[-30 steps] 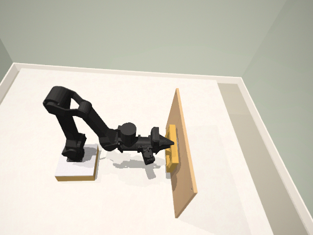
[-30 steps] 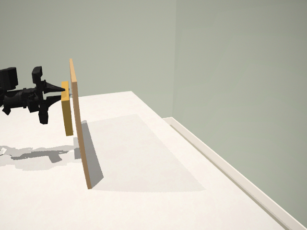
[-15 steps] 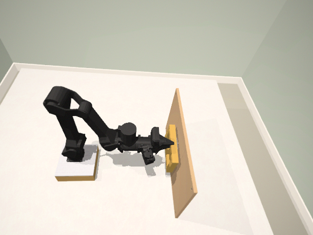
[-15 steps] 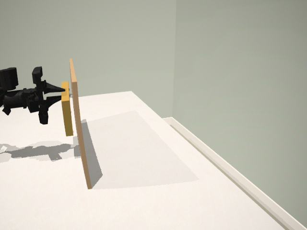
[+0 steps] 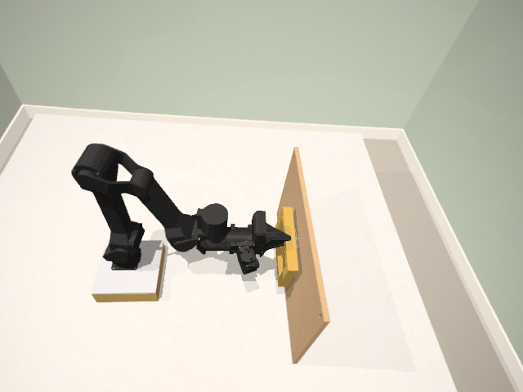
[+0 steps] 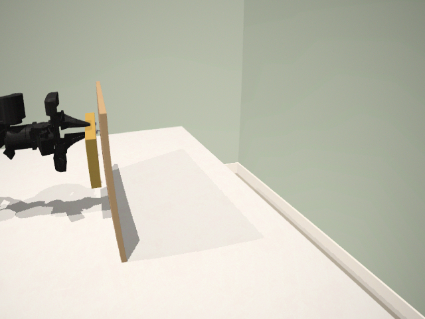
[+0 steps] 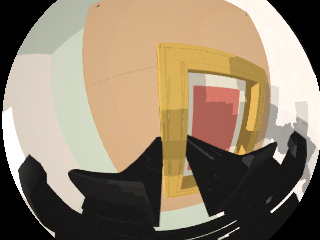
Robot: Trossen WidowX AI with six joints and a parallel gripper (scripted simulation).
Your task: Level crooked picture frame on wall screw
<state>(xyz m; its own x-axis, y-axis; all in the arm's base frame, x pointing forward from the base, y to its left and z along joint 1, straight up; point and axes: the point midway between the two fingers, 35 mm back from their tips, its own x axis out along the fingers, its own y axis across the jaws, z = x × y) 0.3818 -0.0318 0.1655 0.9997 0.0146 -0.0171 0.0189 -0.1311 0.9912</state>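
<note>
My gripper tip is 1 cm short of the yellow picture frame, 1 cm to the right of it and 5 cm above it. Round my gripper tip: wall board (2 cm ahead, 1 cm to the left, 7 cm below).
</note>
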